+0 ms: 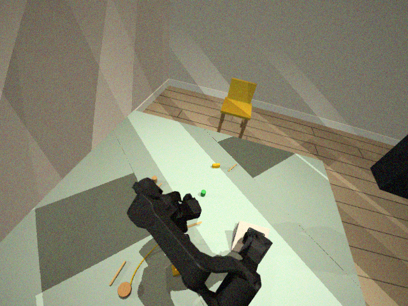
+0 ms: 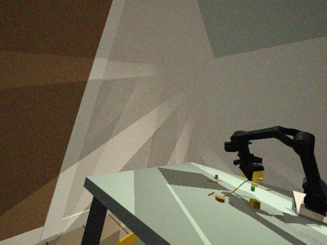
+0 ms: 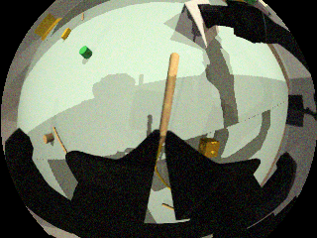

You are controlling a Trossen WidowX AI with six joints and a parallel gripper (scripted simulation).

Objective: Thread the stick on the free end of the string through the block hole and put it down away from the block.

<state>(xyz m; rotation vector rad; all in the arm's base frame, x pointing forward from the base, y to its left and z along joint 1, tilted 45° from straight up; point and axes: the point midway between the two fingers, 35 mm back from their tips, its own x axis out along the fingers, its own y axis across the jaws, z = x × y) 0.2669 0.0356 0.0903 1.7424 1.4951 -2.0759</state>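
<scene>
My gripper tip is 90 mm short of the round wooden button, 210 mm to the right of it and 90 mm above it. Round my gripper tip: thin wooden stick: 10 mm behind, 10 mm to the right, 10 mm above; then green cylinder: 10 mm behind, 220 mm to the right, 80 mm below; then small brown cylinder: 220 mm ahead, 190 mm to the right, 80 mm below.
</scene>
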